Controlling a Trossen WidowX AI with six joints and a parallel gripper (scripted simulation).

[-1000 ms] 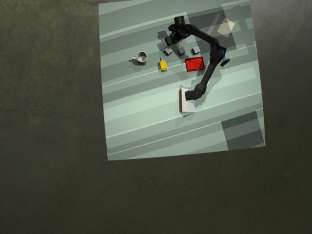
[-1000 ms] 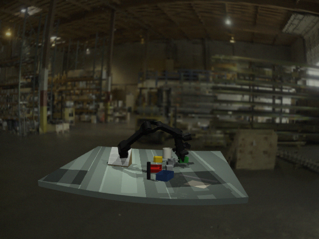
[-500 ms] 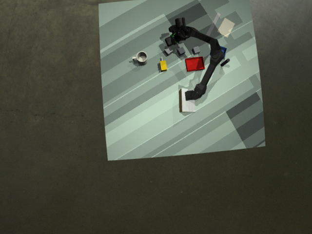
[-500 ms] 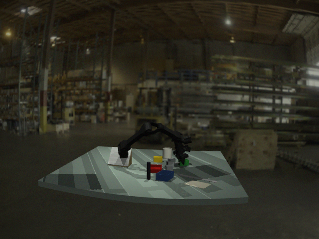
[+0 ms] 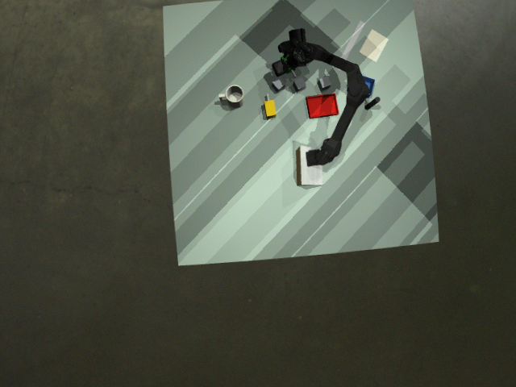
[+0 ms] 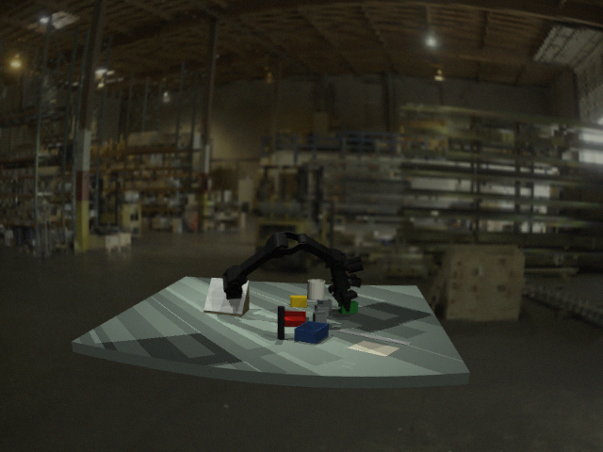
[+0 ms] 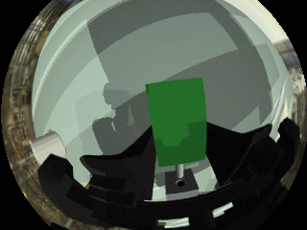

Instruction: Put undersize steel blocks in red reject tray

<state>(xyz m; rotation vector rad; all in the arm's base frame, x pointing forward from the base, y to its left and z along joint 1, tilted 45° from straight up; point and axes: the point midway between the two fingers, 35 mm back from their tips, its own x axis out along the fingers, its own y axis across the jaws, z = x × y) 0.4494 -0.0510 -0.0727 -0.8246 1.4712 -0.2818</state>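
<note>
Now: the steel block 100 mm behind my gripper tip, 40 mm to the right of it and 10 mm above it. Also, from my gripper tip: red reject tray 220 mm behind, 130 mm to the right, 10 mm below; yellow block 170 mm behind, 120 mm to the left, 10 mm above; green GO gauge 20 mm behind, 10 mm to the right, 10 mm above.
</note>
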